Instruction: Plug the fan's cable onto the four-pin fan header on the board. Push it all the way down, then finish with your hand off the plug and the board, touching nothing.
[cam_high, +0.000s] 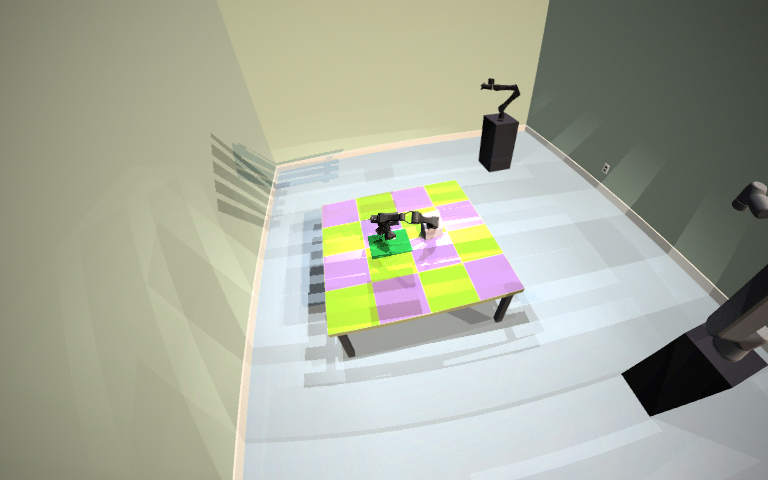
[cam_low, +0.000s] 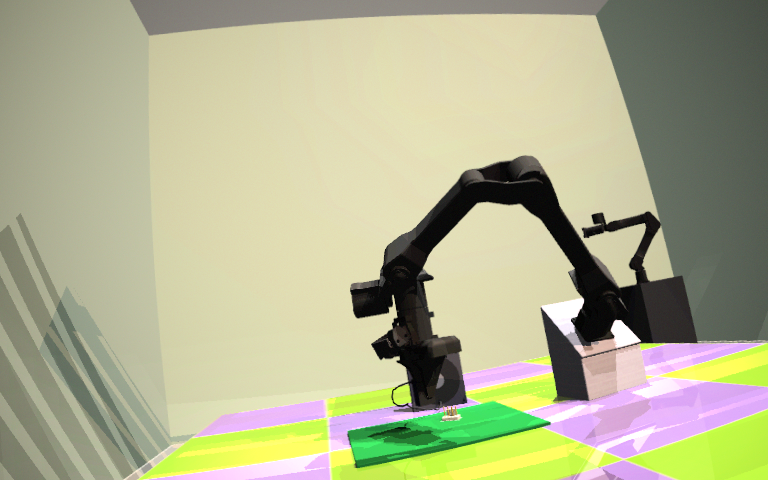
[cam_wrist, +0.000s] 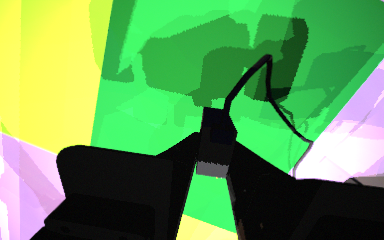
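Now: the four-pin header 60 mm below my gripper tip, 50 mm behind it and 40 mm to the right of it. From my gripper tip the other things lie so: fan: 190 mm to the right, 70 mm behind; green board: 70 mm below, 10 mm behind; black fan plug: 10 mm ahead, 10 mm above.
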